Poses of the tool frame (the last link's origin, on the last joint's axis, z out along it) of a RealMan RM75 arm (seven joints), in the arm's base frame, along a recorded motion.
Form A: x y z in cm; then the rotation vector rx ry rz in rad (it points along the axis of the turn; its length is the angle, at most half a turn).
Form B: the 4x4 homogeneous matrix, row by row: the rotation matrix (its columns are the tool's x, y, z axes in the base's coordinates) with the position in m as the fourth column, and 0 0 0 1 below. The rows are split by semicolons. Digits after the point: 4 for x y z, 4 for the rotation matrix.
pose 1, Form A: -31.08 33.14 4.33 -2.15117 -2.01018 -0.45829
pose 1, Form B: 0.0487 0.9925 0.1119 -0.3108; 0.9429 -0.0826 0.3226 0.3314; 0.3294 0.0898 -0.9399 0.0433; 0 0 0 1
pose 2, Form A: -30.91 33.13 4.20 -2.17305 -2.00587 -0.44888
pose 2, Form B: 0.0609 0.9913 0.1163 -0.3091; 0.9464 -0.0944 0.3090 0.3313; 0.3173 0.0913 -0.9439 0.0420; 0 0 0 1
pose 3, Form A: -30.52 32.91 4.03 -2.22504 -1.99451 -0.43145
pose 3, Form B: 0.0897 0.9876 0.1291 -0.3052; 0.9526 -0.1229 0.2782 0.3291; 0.2906 0.0981 -0.9518 0.0403; 0 0 0 1
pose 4, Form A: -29.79 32.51 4.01 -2.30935 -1.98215 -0.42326
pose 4, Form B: 0.1308 0.9780 0.1624 -0.2979; 0.9590 -0.1663 0.2293 0.3251; 0.2513 0.1257 -0.9597 0.0401; 0 0 0 1
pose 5, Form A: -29.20 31.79 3.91 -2.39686 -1.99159 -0.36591
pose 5, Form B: 0.1670 0.9702 0.1757 -0.2920; 0.9693 -0.1942 0.1510 0.3179; 0.1806 0.1451 -0.9728 0.0391; 0 0 0 1
